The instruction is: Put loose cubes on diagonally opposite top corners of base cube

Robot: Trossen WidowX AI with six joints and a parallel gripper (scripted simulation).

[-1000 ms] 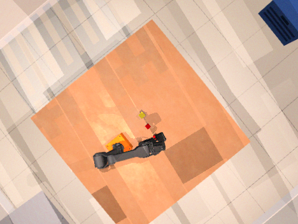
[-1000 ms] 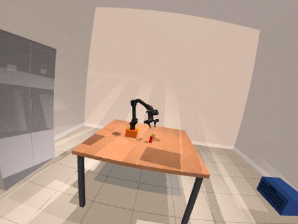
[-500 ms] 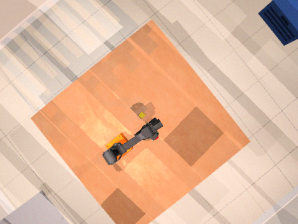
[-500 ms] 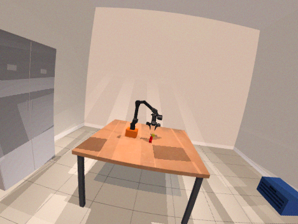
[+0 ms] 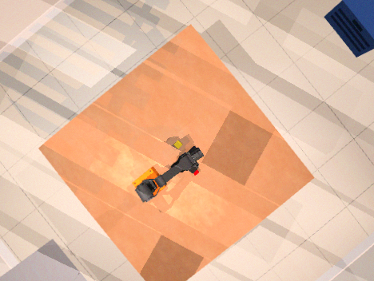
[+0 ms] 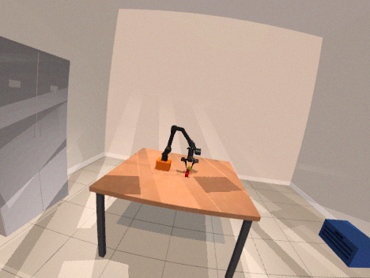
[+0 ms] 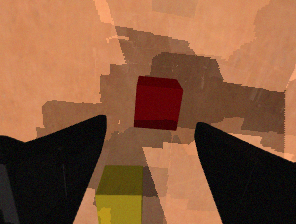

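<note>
My gripper tip is now 2 cm short of the yellow cube, 10 cm to the right of it and 4 cm above it.
</note>
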